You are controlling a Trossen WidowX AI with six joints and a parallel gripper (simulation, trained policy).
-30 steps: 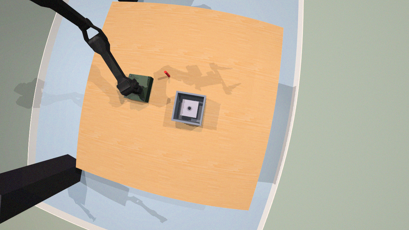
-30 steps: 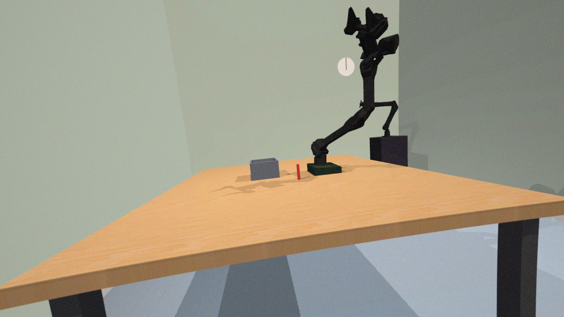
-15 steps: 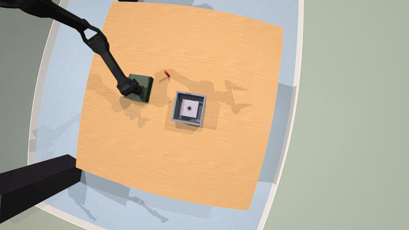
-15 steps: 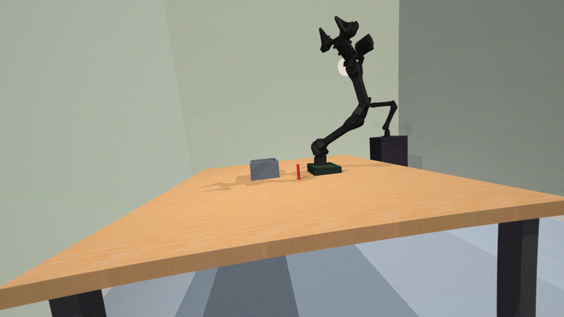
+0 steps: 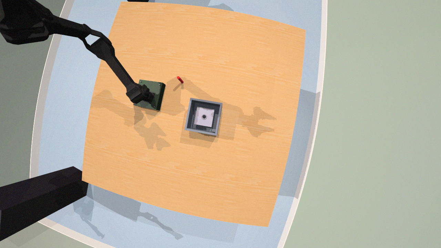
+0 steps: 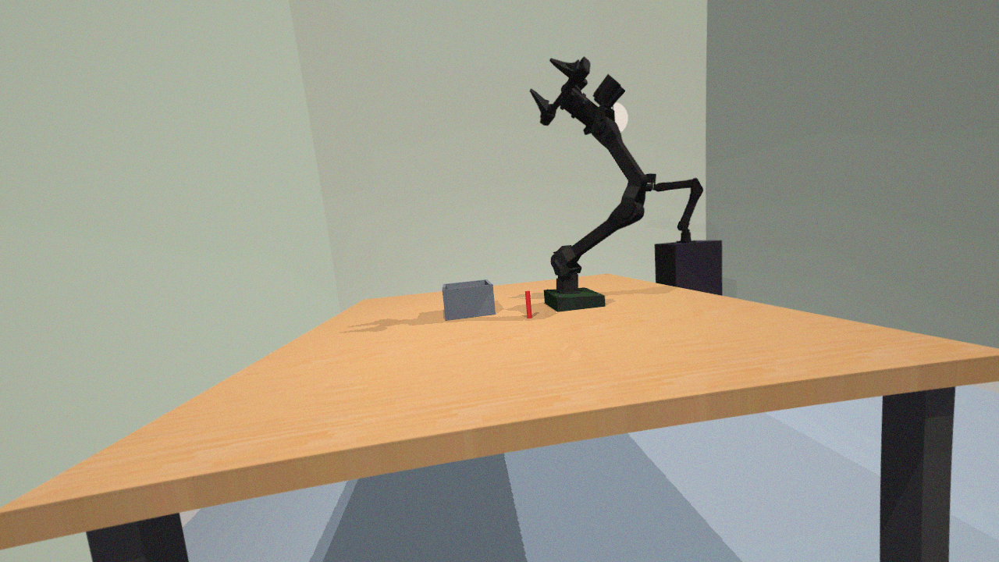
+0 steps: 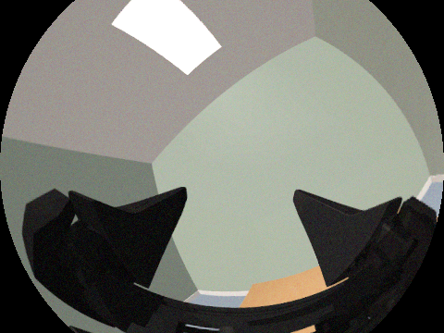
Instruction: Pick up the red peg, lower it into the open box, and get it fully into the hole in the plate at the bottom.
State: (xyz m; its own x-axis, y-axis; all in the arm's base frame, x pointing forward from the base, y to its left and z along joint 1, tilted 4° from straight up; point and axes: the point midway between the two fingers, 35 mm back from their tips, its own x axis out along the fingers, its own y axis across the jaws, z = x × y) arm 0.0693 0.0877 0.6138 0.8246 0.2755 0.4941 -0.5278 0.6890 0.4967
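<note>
Right now my gripper tip is 80 mm short of the red peg, 40 mm to the right of it and 640 mm above it. The rest, counted from my gripper tip: light grey plate 280 mm ahead, 110 mm to the right, 630 mm below; then grey box 280 mm ahead, 110 mm to the right, 650 mm below.
</note>
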